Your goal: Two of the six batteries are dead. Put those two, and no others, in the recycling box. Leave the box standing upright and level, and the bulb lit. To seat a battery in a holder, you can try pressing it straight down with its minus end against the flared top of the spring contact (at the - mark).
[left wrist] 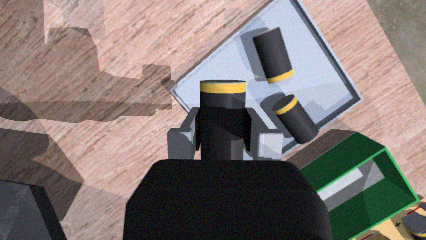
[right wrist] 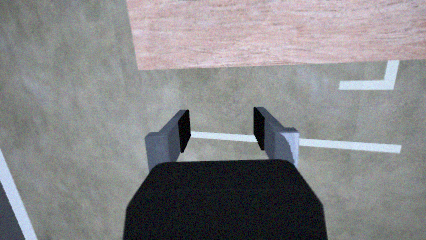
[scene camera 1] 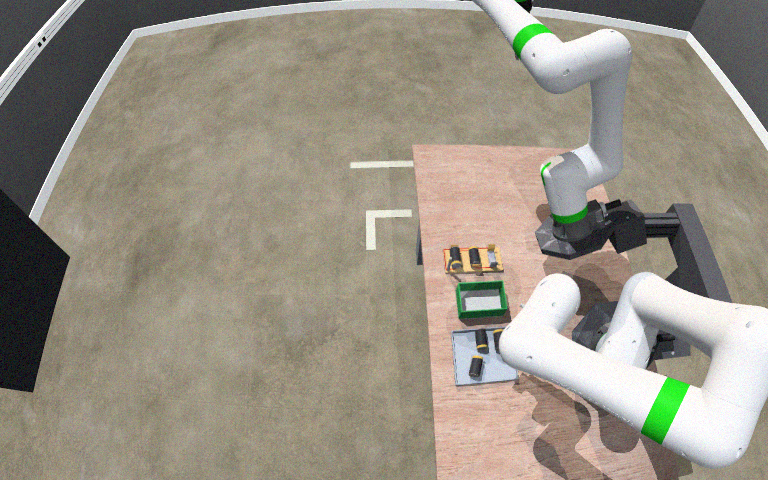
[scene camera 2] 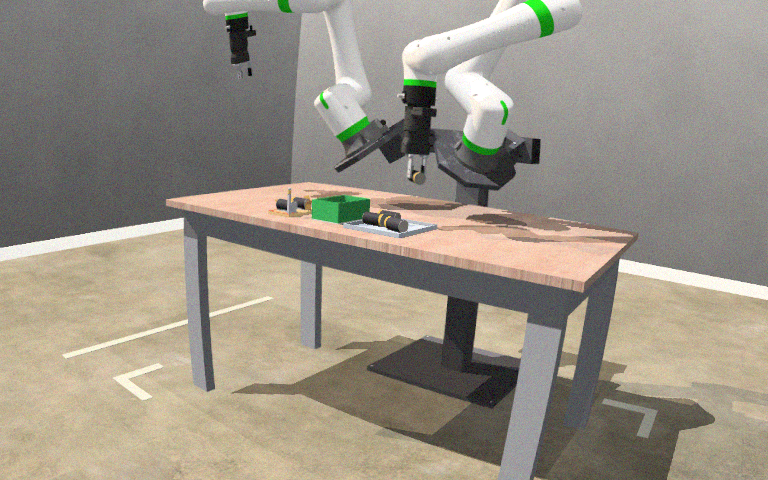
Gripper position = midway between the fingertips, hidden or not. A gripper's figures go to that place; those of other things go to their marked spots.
Labels:
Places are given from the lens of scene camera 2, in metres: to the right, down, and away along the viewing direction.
my left gripper [scene camera 2: 416, 177]: 0.09, -0.17, 1.60
green recycling box [scene camera 2: 336, 213]: -0.13, -0.07, 1.62

